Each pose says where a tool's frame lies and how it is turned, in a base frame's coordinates. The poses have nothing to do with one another.
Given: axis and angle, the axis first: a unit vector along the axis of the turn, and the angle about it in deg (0 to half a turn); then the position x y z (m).
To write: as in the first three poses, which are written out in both.
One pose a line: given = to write
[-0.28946 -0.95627 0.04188 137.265 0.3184 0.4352 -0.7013] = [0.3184 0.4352 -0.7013 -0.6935 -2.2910 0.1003]
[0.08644 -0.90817 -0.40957 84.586 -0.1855 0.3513 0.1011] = [-0.1855 0.3513 0.1011 0.1276 -1.3407 -0.6047]
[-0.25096 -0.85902 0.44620 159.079 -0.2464 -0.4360 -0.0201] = [-0.2464 -0.4360 -0.0201 -0.6968 -2.3850 1.2389]
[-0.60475 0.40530 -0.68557 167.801 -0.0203 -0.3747 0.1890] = [-0.0203 -0.3747 0.1890 -1.7711 1.1870 -2.0078]
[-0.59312 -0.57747 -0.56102 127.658 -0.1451 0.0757 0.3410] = [-0.1451 0.0757 0.3410 -1.3215 -1.2866 -1.2500]
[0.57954 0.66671 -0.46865 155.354 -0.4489 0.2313 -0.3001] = [-0.4489 0.2313 -0.3001 1.5714 1.8077 -1.2707]
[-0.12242 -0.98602 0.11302 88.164 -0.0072 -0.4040 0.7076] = [-0.0072 -0.4040 0.7076 -0.1884 -1.5172 0.1739]
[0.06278 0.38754 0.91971 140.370 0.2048 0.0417 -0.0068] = [0.2048 0.0417 -0.0068 0.1538 0.9494 2.2532]
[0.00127 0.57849 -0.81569 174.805 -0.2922 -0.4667 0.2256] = [-0.2922 -0.4667 0.2256 0.0039 1.7649 -2.4886]
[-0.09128 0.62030 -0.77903 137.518 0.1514 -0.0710 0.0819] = [0.1514 -0.0710 0.0819 -0.2191 1.4888 -1.8698]
